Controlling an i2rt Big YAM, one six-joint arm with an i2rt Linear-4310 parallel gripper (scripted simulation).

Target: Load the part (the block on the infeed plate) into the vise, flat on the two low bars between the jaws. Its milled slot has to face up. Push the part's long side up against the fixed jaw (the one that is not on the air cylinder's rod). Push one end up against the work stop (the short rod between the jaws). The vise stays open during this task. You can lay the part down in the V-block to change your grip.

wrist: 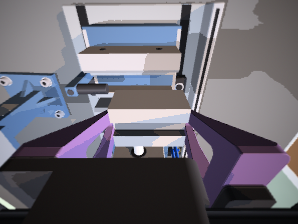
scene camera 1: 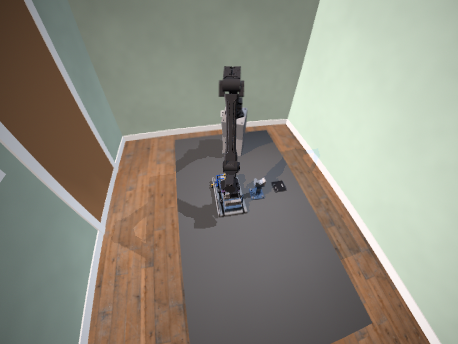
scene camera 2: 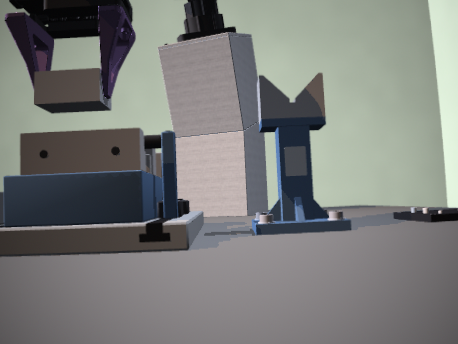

Scene:
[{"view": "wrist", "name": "gripper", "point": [149, 112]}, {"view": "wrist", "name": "part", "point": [141, 118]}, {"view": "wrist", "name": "vise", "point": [108, 34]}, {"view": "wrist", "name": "fixed jaw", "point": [115, 59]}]

